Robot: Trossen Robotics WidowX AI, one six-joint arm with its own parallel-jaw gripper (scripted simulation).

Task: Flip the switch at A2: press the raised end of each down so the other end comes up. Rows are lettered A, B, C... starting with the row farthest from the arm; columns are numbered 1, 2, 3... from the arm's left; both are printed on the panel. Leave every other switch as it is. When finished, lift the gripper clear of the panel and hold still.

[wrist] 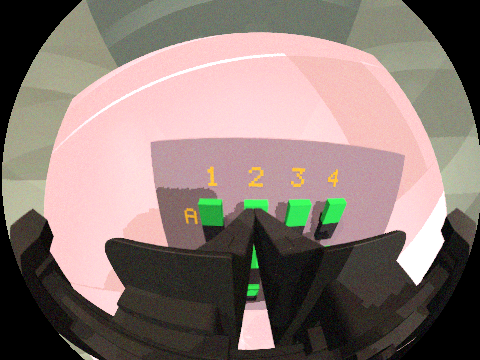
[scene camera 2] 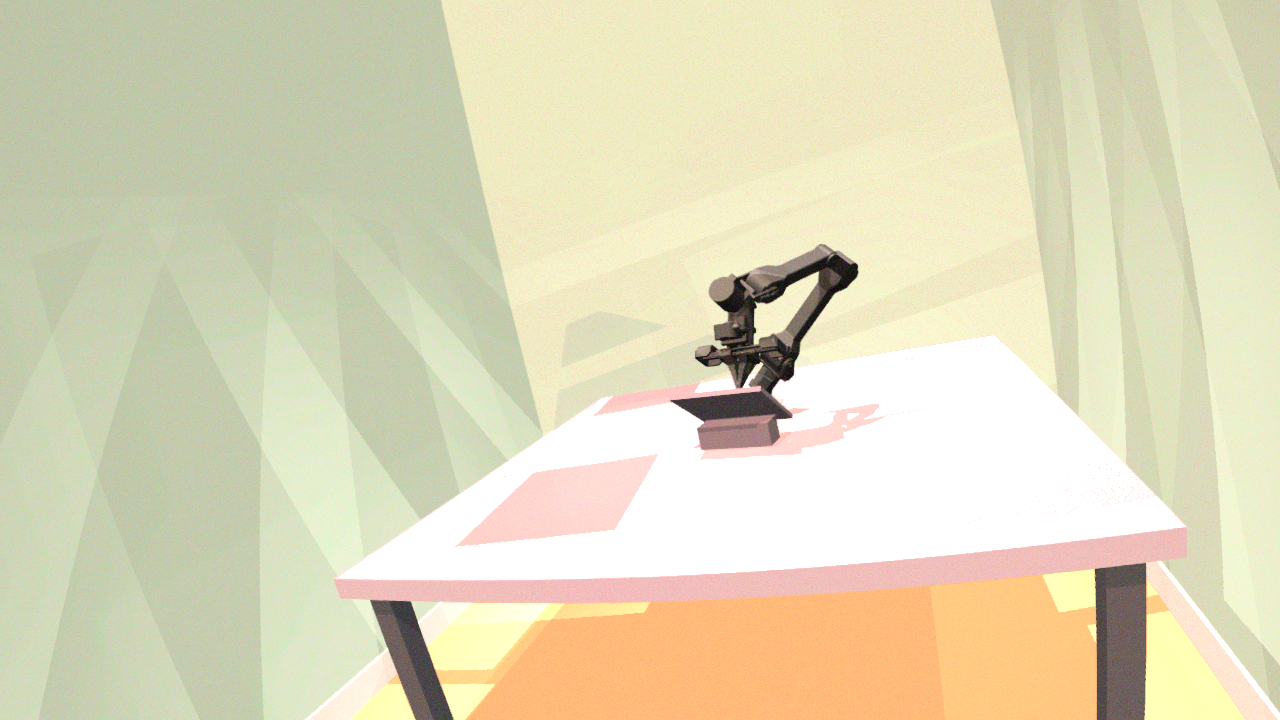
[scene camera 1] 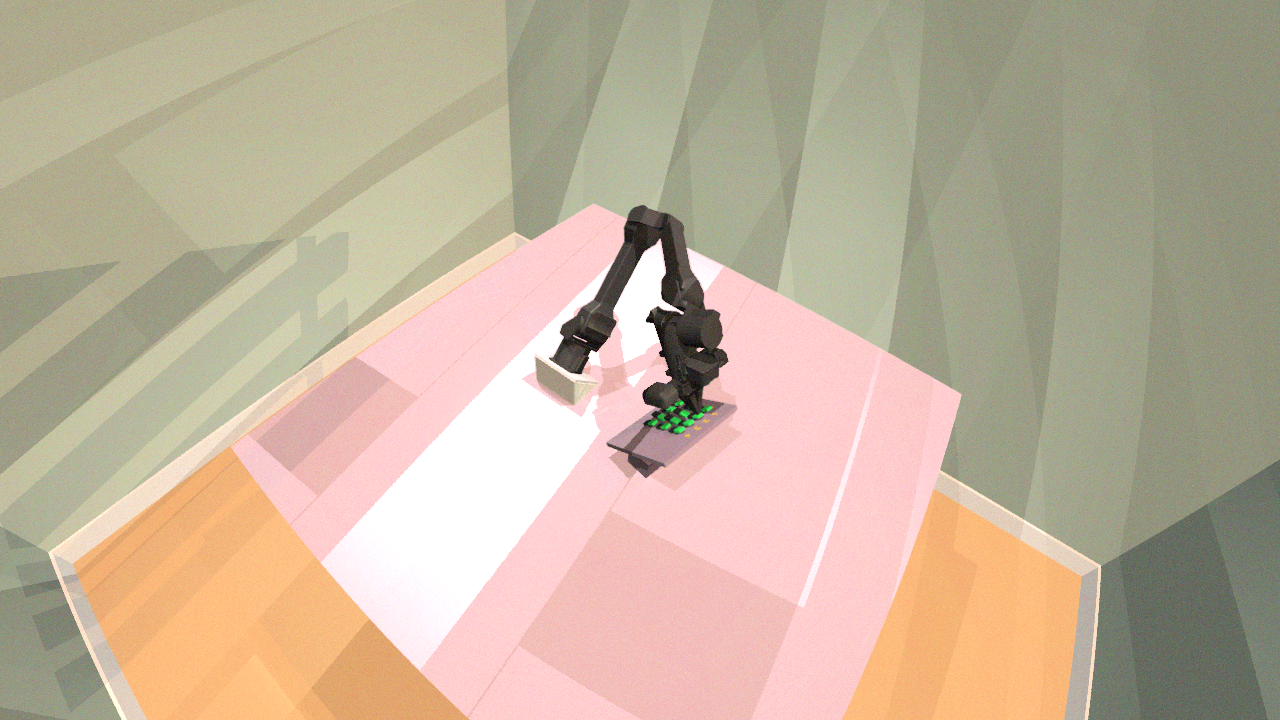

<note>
My gripper (scene camera 1: 698, 413) is shut, with nothing in its grasp. Also in view: a rocker switch (wrist: 211, 210) and a rocker switch (wrist: 334, 208).
My gripper is seen too in the wrist view (wrist: 253, 215) and in scene camera 2 (scene camera 2: 738, 390).
</note>
